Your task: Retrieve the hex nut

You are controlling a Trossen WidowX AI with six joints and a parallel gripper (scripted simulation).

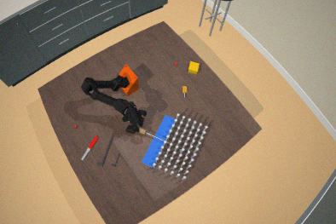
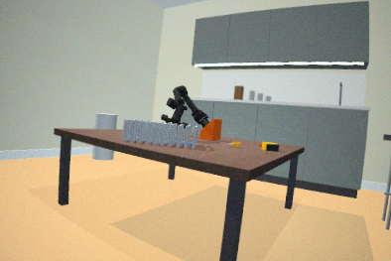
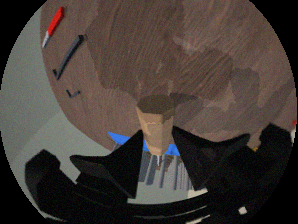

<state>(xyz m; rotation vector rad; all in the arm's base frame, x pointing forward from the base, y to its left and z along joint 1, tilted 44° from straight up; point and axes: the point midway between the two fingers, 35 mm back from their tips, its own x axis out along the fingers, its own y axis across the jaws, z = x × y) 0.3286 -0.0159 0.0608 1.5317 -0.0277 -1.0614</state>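
Now: gripper tip 110 mm short of the blue taped strip, 90 mm to the right of it and 40 mm above it. Round my gripper tip: yellow-handled screwdriver 420 mm to the left, 130 mm behind, 20 mm below; wooden-handled screwdriver 80 mm ahead, 60 mm to the left; red-and-white tool 380 mm to the right, 30 mm below, 30 mm behind.
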